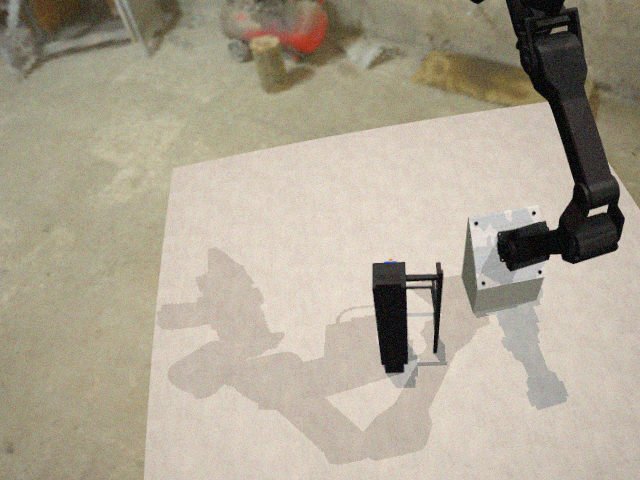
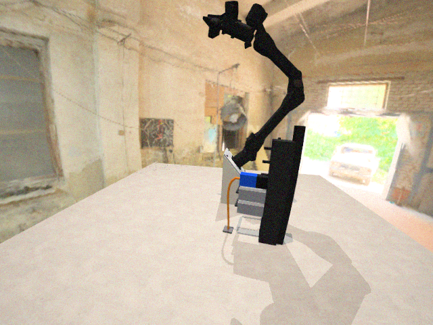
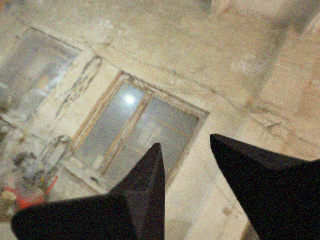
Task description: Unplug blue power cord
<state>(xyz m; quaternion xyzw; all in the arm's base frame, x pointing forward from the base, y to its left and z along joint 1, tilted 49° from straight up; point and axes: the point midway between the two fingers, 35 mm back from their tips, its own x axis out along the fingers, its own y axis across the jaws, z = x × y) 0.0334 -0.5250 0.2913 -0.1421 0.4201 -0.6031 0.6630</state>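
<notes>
Right now the blue plug is 57 cm below my gripper tip, 24 cm ahead of it and 21 cm to the left of it.
</notes>
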